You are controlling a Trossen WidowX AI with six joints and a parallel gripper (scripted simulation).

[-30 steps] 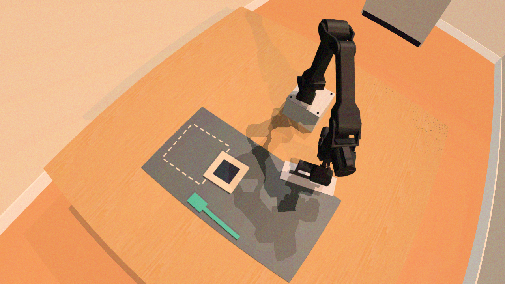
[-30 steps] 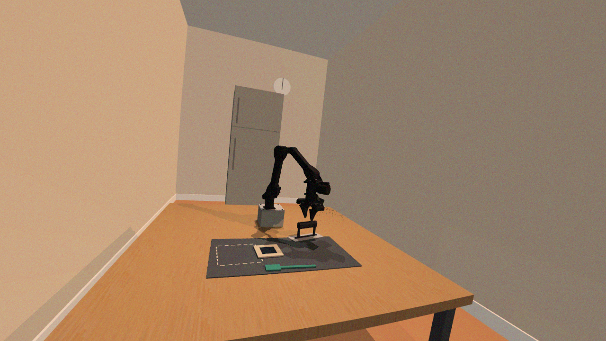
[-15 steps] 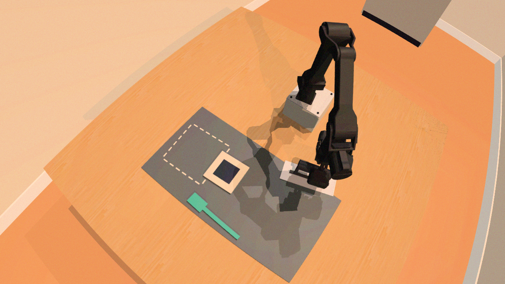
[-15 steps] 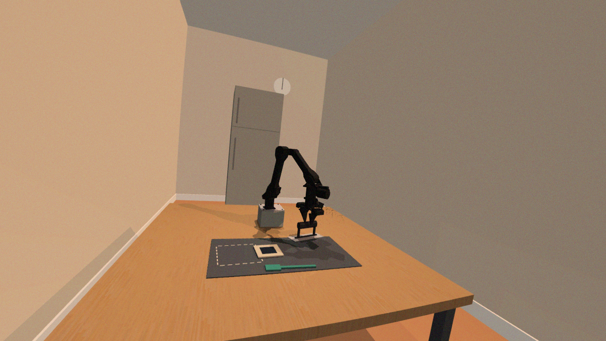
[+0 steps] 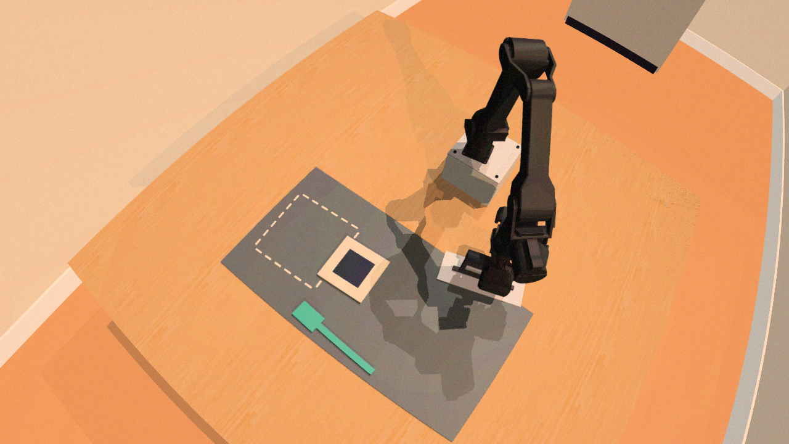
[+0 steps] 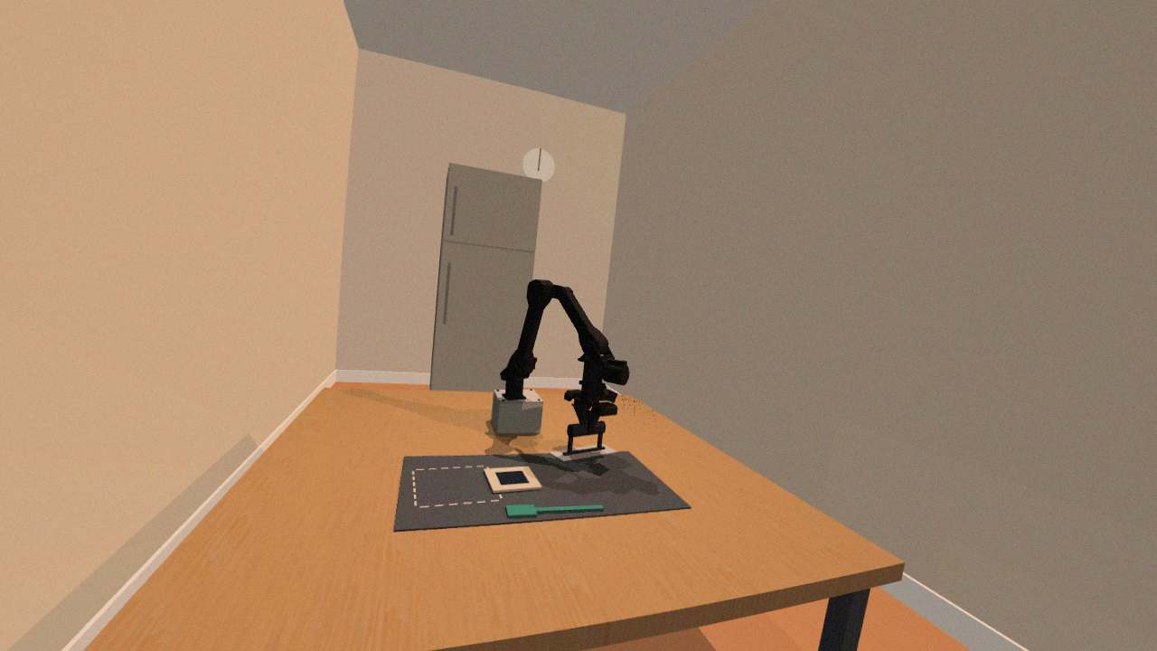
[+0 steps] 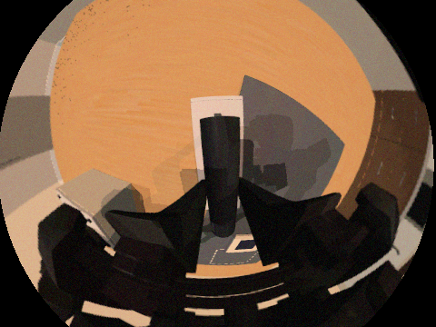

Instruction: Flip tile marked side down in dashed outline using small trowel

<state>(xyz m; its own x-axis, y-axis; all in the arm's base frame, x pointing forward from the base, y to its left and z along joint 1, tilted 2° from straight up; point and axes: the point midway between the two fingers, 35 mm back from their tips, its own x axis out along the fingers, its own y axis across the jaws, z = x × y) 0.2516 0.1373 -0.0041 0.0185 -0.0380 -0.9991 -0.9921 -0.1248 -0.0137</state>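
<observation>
My gripper tip is now 30 mm above the trowel and 20 mm to the right of it. The rest, counted from my gripper tip: green flat tool (280 mm ahead, 250 mm to the right, 60 mm below); then square tile (270 mm to the right, 120 mm ahead, 60 mm below); then grey mat (210 mm to the right, 140 mm ahead, 80 mm below).
</observation>
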